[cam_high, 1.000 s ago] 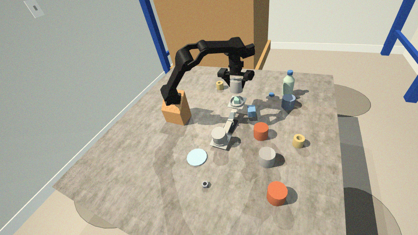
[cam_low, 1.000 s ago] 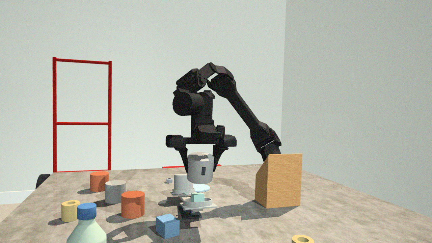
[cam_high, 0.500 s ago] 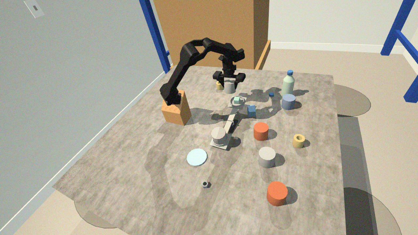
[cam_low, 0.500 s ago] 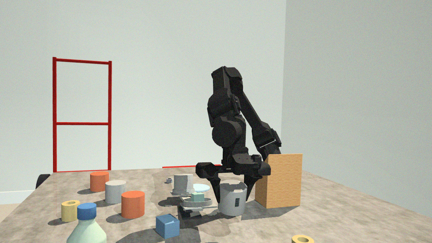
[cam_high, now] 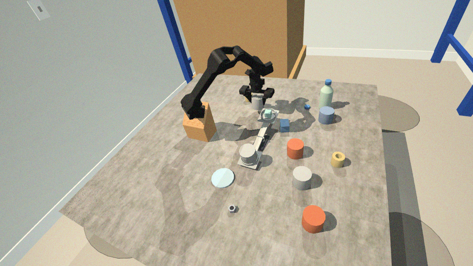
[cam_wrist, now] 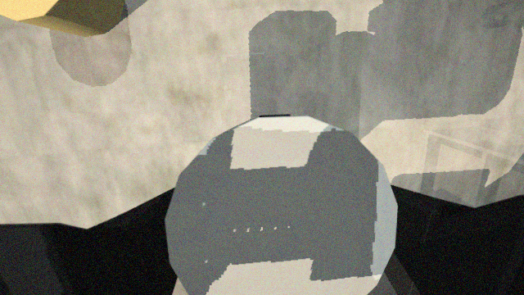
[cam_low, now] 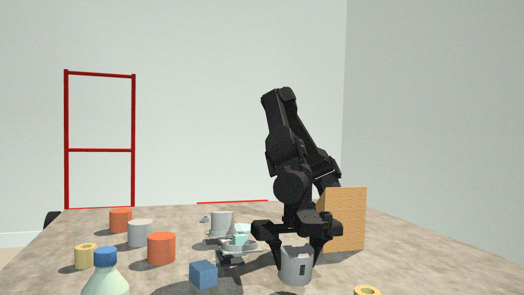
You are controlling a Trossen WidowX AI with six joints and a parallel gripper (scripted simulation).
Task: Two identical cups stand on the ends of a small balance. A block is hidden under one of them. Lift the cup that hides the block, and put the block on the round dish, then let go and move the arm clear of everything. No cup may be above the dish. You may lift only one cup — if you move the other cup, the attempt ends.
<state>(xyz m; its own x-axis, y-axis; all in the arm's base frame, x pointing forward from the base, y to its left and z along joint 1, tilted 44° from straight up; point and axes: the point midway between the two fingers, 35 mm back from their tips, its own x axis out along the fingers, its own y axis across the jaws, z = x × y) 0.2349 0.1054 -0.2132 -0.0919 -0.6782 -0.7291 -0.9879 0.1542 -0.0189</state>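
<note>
Right now the mint-green block is 9 cm ahead of my gripper tip, 12 cm to the right of it and 3 cm above it. From my gripper tip the other things lie so: blue cylinder (35 cm ahead, 3 cm to the right, 2 cm below); then blue block (17 cm ahead, 12 cm to the right, 4 cm below); then pale blue round dish (4 cm behind, 48 cm to the right, 5 cm below).
</note>
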